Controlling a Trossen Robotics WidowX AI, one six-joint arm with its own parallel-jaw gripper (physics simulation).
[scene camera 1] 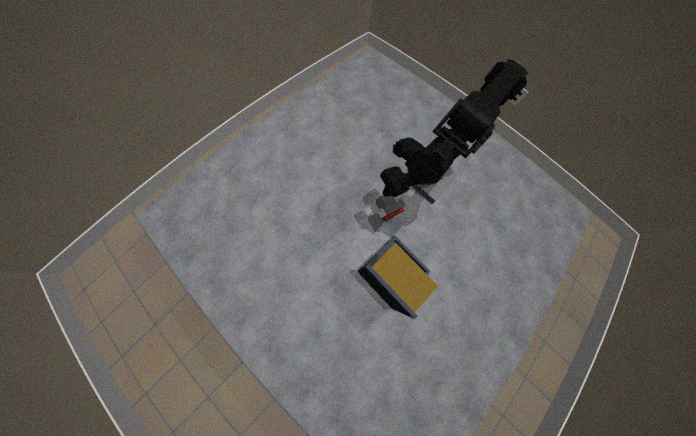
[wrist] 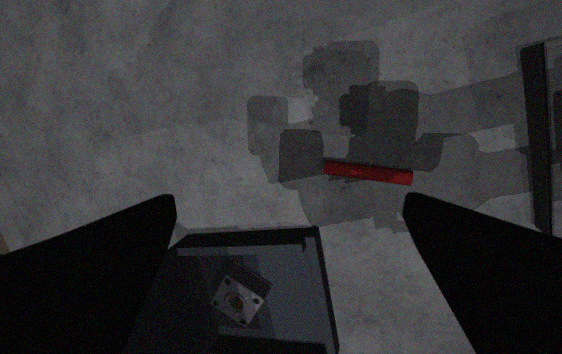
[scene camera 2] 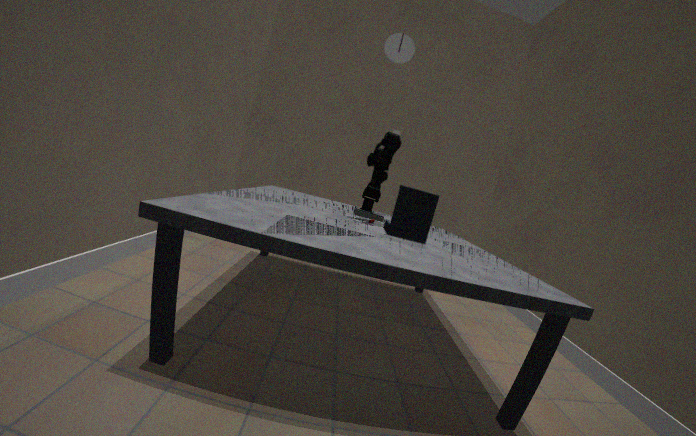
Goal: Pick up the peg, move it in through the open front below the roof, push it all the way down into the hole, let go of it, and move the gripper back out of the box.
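Seen in the pictures: gripper, fingertip midpoint: (wrist: 291,204) (scene camera 2: 374,184); arm's base, origin of the base link: (scene camera 2: 366,210).
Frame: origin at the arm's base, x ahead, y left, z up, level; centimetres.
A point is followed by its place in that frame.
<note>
The red peg (scene camera 1: 393,214) {y 4.7, x 18.8, z -2.0 cm} (scene camera 2: 370,220) {y 3.9, x 22.3, z -2.0 cm} (wrist: 368,171) {y 4.3, x 18.3, z -2.0 cm} lies on its side on the table, outside the box. My gripper (wrist: 291,204) {y 1.3, x 20.8, z 14.7 cm} is open, with its two black fingers wide apart and nothing between them. In the wrist view the peg lies beyond the fingertips, nearer the right one. The box has a yellow roof (scene camera 1: 403,277) {y 19.3, x 35.2, z 16.9 cm} and dark walls (scene camera 2: 415,213) {y 20.5, x 39.9, z 7.6 cm}. In the wrist view its interior shows low between the fingers, with a pale square block (wrist: 239,300) {y 18.8, x 33.2, z -0.5 cm} that has a round hole in its top and small dark dots at its corners. The left finger hides part of the box.
The grey table (scene camera 1: 287,246) {y -8.5, x 54.0, z -3.3 cm} (scene camera 2: 215,213) {y -36.1, x 83.2, z -3.3 cm} carries the box and the peg. The dark arm (scene camera 1: 469,120) {y 4.2, x 15.4, z 40.2 cm} (scene camera 2: 381,156) {y 1.1, x 18.5, z 28.3 cm} reaches over the table on the side of the peg away from the box. A dark bar (wrist: 537,140) {y 2.2, x 5.0, z -2.0 cm} shows at the right edge of the wrist view.
</note>
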